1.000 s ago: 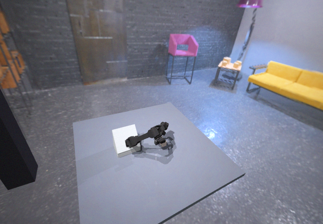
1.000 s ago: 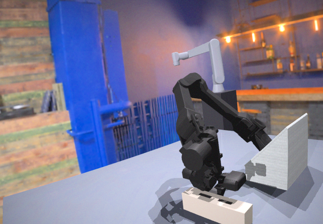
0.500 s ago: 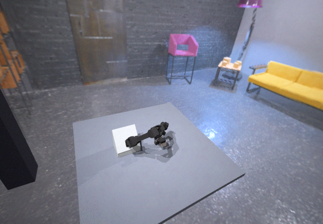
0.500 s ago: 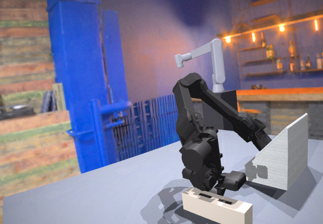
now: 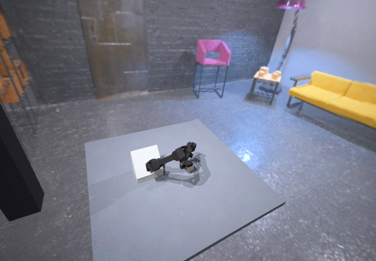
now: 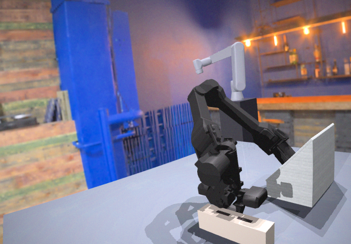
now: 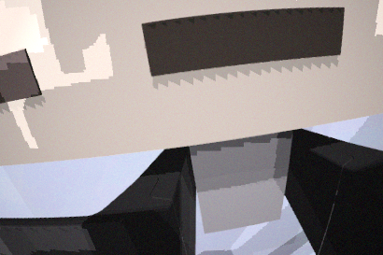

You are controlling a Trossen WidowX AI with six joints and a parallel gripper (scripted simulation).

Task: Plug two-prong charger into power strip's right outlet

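My gripper tip is now 2 cm short of the dark grey charger and 1 cm below it.
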